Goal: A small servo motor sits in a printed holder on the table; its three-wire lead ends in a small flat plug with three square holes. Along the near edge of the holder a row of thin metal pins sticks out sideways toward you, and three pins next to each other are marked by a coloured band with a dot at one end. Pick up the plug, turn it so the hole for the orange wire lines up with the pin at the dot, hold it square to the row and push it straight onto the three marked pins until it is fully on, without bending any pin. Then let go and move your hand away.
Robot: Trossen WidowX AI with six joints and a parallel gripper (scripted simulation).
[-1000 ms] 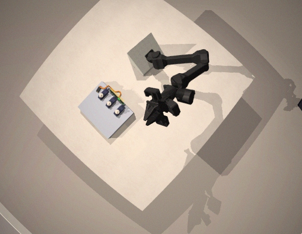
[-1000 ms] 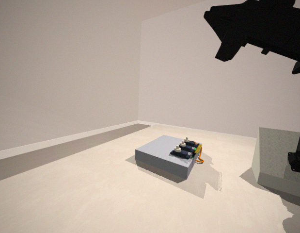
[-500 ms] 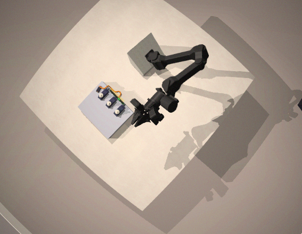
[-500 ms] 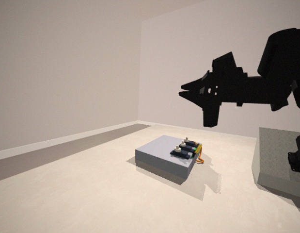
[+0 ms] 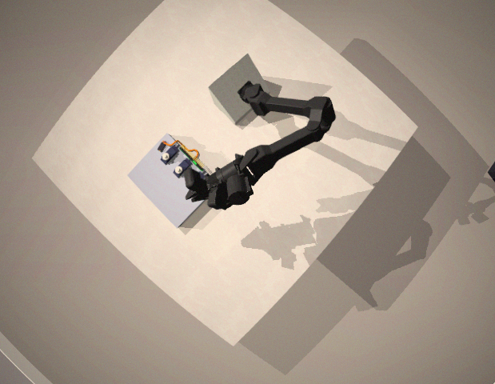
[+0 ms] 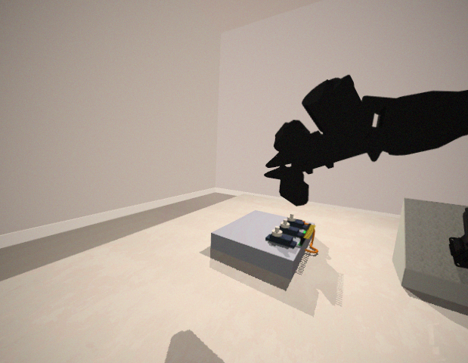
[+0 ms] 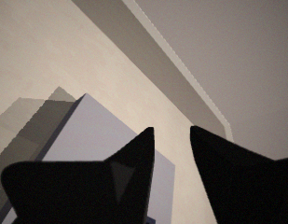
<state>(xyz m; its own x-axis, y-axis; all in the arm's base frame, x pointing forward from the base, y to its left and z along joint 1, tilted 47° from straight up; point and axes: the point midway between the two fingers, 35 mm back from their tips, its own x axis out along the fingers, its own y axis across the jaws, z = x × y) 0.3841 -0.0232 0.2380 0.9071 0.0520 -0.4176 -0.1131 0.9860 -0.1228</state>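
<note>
Now: the green band 17 cm below my gripper tip, 11 cm to the right of it and 9 cm behind it. The rest, counted from my gripper tip: grey-blue holder (22 cm below, 13 cm to the right, 7 cm ahead).
</note>
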